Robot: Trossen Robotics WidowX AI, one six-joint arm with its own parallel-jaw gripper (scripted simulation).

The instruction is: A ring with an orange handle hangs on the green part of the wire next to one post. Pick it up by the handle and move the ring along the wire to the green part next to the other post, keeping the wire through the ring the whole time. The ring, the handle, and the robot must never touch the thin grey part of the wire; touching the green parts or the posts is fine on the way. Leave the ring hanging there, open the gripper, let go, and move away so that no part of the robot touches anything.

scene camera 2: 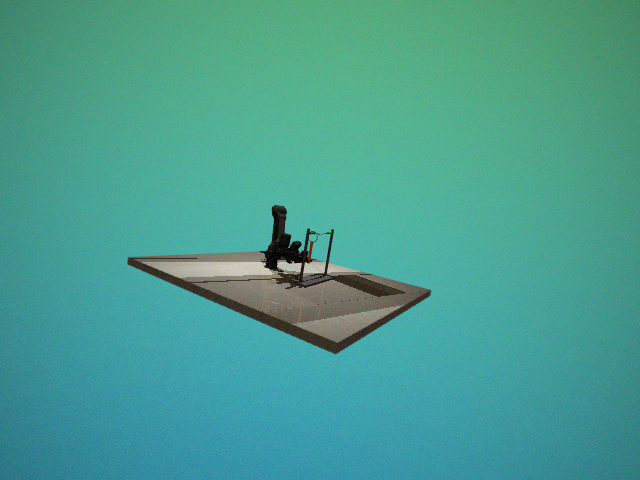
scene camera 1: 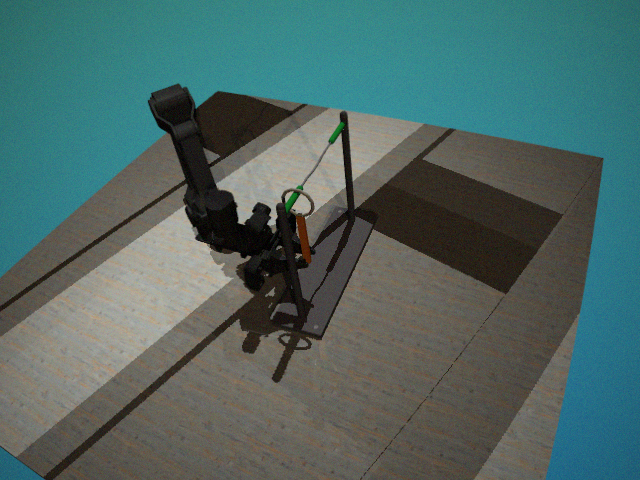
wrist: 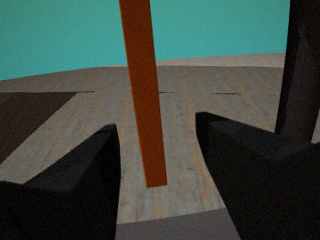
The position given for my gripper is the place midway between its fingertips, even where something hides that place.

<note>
In view: my gripper point(scene camera 1: 311, 258).
My gripper also shows in the wrist view point(wrist: 156, 128).
</note>
